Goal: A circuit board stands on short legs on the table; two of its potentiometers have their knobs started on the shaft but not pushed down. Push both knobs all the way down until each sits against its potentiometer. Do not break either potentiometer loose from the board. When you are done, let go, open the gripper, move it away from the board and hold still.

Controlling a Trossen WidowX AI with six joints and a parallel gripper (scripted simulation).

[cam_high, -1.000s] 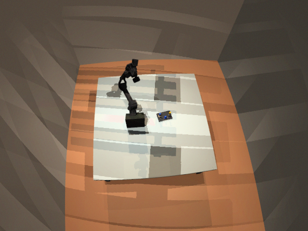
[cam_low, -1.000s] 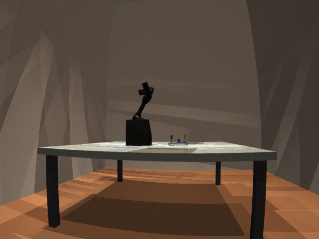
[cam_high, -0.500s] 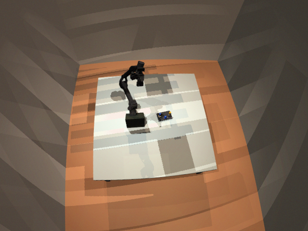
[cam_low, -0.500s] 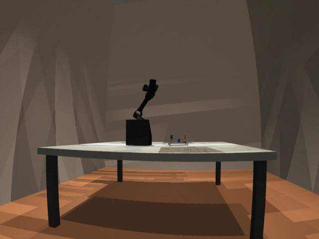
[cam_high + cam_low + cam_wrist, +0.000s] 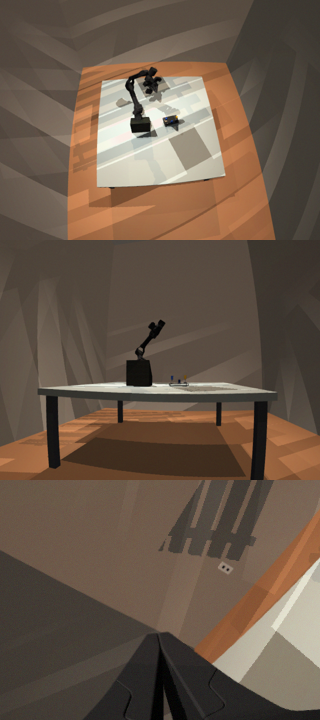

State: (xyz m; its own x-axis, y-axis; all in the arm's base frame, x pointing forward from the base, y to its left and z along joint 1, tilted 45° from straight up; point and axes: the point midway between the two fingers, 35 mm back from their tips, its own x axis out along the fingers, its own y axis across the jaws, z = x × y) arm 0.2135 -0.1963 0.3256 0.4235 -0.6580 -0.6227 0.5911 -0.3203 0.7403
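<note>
The blue knob is 12 cm ahead of my gripper tip and 45 cm below it. From my gripper tip the other things lie so: orange knob (23 cm ahead, 3 cm to the left, 45 cm below).
</note>
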